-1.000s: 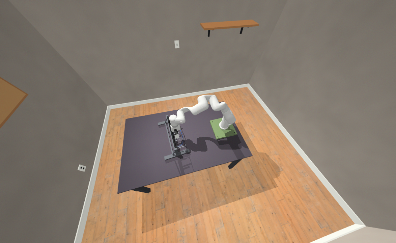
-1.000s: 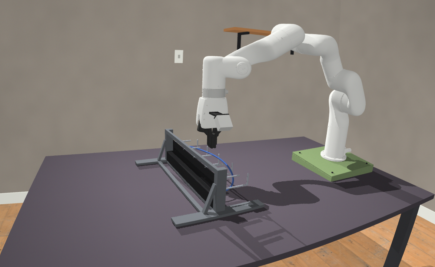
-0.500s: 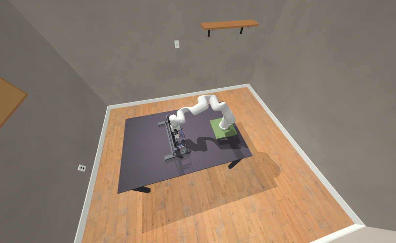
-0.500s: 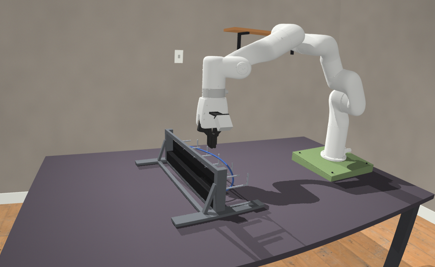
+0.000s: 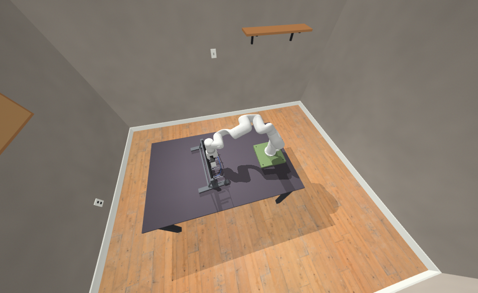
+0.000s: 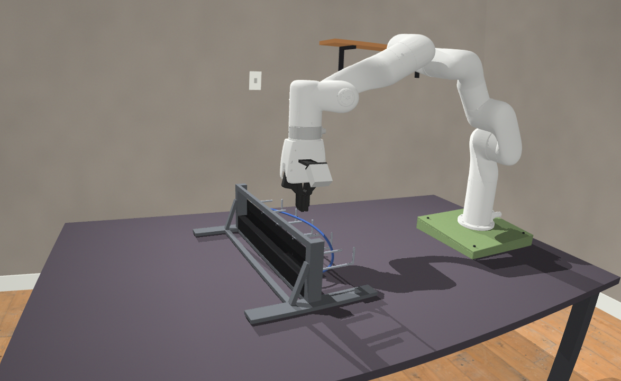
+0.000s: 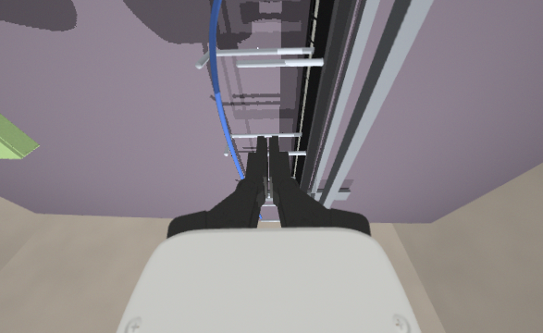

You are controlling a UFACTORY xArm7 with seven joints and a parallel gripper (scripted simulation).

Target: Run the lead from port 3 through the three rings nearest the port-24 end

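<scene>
The grey rack lies 70 mm ahead of my hand, 40 mm to the right of it and 100 mm below it.
</scene>
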